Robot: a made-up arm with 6 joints.
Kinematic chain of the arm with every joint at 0, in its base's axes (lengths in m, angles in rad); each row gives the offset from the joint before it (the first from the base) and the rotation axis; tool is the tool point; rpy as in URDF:
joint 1: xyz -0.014 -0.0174 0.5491 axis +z
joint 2: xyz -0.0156 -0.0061 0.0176 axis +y
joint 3: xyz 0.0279 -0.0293 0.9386 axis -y
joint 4: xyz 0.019 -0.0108 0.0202 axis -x
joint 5: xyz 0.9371 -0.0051 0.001 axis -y
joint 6: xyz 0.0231 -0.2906 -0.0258 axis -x
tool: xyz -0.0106 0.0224 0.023 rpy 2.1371 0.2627 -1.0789
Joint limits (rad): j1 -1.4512..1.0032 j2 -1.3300..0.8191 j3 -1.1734..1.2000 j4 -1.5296..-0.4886 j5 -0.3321..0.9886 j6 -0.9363..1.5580
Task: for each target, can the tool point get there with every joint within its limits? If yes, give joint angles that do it. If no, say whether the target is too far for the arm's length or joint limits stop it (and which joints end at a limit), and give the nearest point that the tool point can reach.
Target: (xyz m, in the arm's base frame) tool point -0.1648 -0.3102 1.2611
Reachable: yes | joints -1.0997 -0.9738 -0.6728 -0.6776 0.2815 -0.2223
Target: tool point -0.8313 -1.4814 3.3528
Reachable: no: too far | nearest point -0.5005 -0.8888 2.2140 | short by 1.326 m
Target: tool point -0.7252 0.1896 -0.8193
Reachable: no: joint limits stop it (at a limit: joint 1, joint 2, joint 4, joint 5, joint 6) | nearest point -0.2624 -0.2950 0.2794 | short by 1.287 m
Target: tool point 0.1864 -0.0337 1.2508
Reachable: yes | joints 0.7694 -1.0923 -0.6059 -1.2485 0.6488 -0.6378
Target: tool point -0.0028 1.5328 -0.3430
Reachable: no: joint limits stop it (at a limit: joint 1, joint 2, joint 4, joint 6) | nearest point 0.5785 0.8777 0.2453 | short by 1.055 m
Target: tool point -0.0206 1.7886 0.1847
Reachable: no: joint limits stop it (at a limit: joint 1, joint 2, joint 4, joint 6) | nearest point 0.7095 1.0970 0.4150 | short by 1.032 m
